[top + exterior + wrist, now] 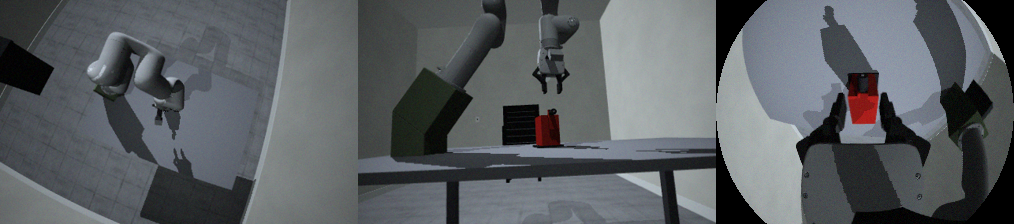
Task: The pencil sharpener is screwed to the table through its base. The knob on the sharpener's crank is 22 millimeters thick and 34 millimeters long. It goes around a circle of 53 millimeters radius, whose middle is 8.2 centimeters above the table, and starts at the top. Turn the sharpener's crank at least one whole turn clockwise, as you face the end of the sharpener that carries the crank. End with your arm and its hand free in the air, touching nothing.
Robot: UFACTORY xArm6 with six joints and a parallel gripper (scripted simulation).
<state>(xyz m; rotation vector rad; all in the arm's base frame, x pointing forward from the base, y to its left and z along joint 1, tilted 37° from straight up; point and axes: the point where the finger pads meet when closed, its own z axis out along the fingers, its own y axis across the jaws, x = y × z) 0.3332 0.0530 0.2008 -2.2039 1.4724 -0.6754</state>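
My gripper is now 10 mm past the crank knob, 10 mm to the right of it and 90 mm above it.
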